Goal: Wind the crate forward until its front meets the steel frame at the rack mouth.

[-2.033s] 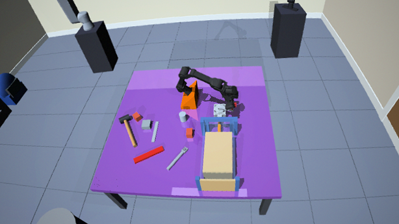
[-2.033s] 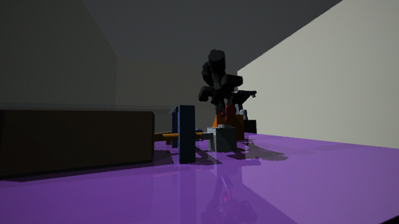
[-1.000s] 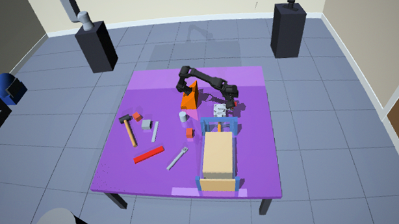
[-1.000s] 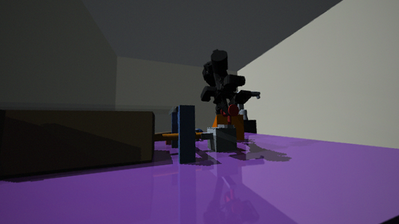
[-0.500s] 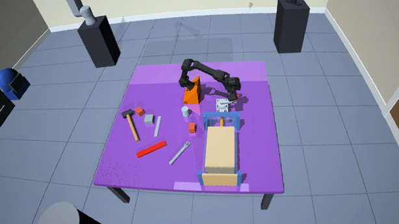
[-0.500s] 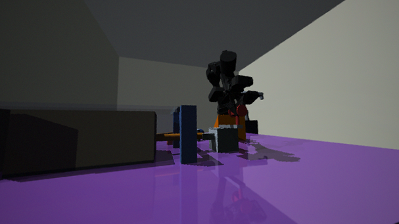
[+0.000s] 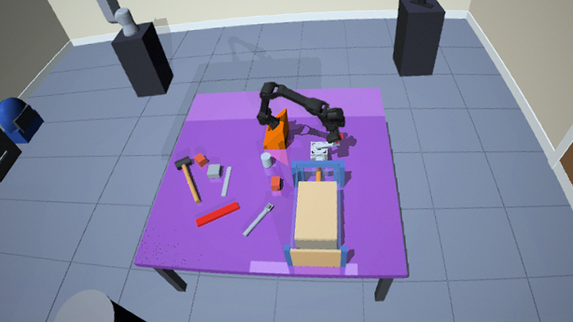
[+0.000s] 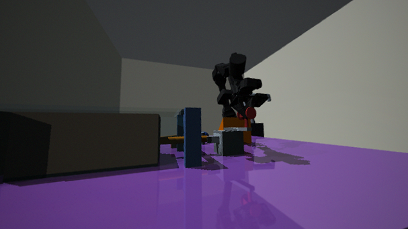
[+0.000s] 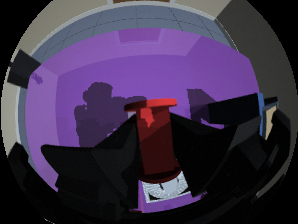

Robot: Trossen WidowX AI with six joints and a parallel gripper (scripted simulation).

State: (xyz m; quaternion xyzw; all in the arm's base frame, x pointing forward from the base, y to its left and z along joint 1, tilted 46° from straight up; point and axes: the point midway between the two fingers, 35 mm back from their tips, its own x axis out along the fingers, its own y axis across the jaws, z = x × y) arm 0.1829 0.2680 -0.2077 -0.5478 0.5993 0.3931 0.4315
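Now: the winch handle 1 cm ahead of my gripper tip, 5 cm to the right of it and 3 cm below it. From my gripper tip the other things lie so: grey bar: 14 cm ahead, 63 cm to the right, 13 cm below; grey winch: 12 cm to the right, 10 cm below; red knob: 2 cm to the right.
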